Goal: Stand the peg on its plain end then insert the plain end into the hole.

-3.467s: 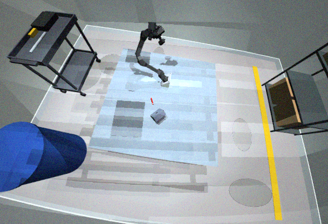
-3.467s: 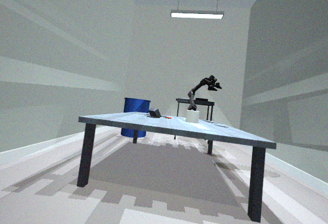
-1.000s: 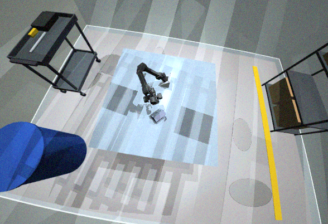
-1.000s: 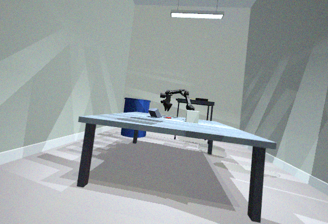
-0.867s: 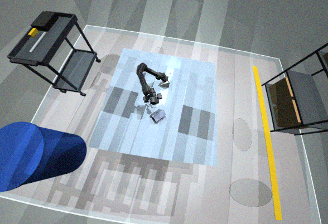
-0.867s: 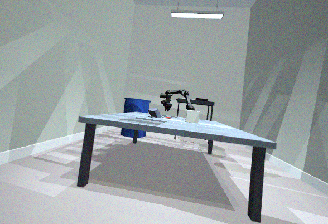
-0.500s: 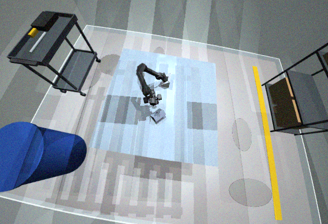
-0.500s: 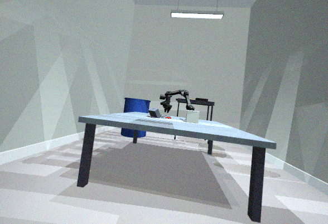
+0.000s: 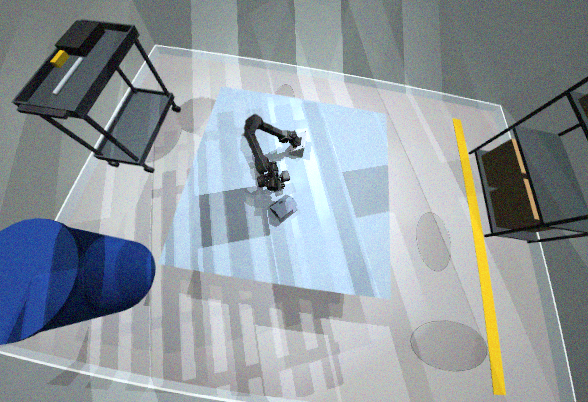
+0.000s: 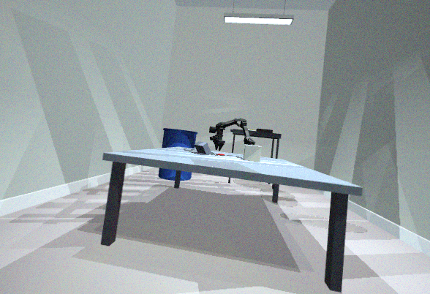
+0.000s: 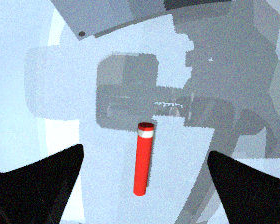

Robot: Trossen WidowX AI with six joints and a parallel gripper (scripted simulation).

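Now: gripper tip 10 mm past the peg, 10 mm to the left of it and 40 mm above it. From my gripper tip the other things lie so: sloped panel: 130 mm ahead, 80 mm to the left.
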